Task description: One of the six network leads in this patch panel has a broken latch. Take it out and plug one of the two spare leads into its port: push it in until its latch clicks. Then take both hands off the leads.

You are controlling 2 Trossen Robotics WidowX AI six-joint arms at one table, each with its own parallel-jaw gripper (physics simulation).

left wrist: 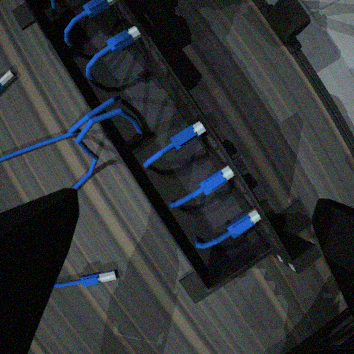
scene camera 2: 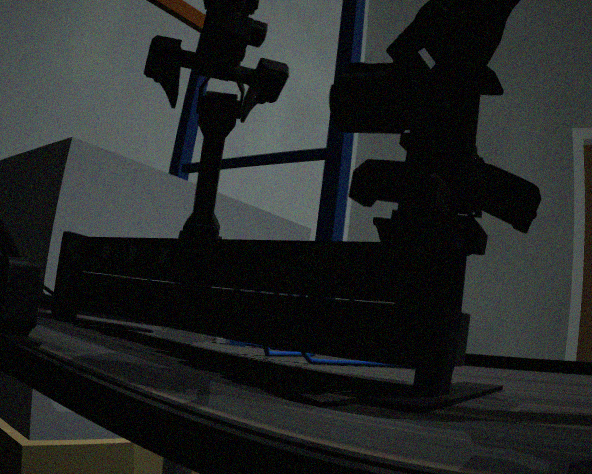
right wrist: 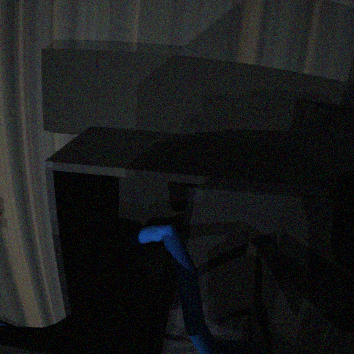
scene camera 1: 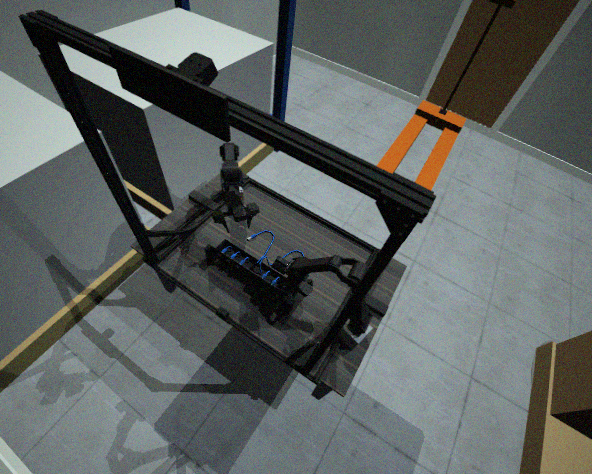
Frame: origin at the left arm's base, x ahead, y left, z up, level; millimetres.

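Seen in the pictures: left gripper, fingertip midpoint: (left wrist: 200, 206) (scene camera 2: 208, 113) (scene camera 1: 238, 230); right gripper, fingertip midpoint: (right wrist: 209, 250) (scene camera 1: 288, 292); right arm's base, link origin: (scene camera 1: 356, 327).
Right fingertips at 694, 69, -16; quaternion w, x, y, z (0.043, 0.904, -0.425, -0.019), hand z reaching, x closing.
Pixels of each thing's top centre, then the offset from my right fingertips to it, as dx, dy, dz. "pt": a spot on its surface instead. Level surfaces: height alone.
- black patch panel, top centre: (scene camera 2: 227, 243) (left wrist: 151, 78) (scene camera 1: 252, 267) -144, -123, +56
- dark wooden table, surface height: dz -53
- blue lead, surface spot: (right wrist: 175, 253) pt +0, +16, +15
The black patch panel (scene camera 1: 247, 283) (left wrist: 151, 189) (scene camera 2: 247, 282) lies across the dark wooden table (scene camera 1: 327, 306). In the left wrist view several blue leads sit in its ports, among them three (left wrist: 187, 133) (left wrist: 214, 180) (left wrist: 242, 225) near its close end, and one port between them and the far leads shows no plug. Two spare leads (left wrist: 95, 278) (left wrist: 6, 78) lie loose on the table. My left gripper (scene camera 1: 237, 218) (scene camera 2: 209, 110) (left wrist: 200, 206) is open and empty, high above the panel. My right gripper (scene camera 1: 285, 270) is shut on a blue lead (right wrist: 175, 253) at the panel's other end. The lead's tip is against the dark panel face.
A black gantry beam (scene camera 1: 322, 155) spans the table on posts (scene camera 1: 106, 165) (scene camera 1: 383, 254). A blue column (scene camera 1: 284, 56) (scene camera 2: 341, 165) stands behind. Loose blue cable loops (left wrist: 84, 140) (scene camera 1: 266, 240) lie on the table beside the panel.
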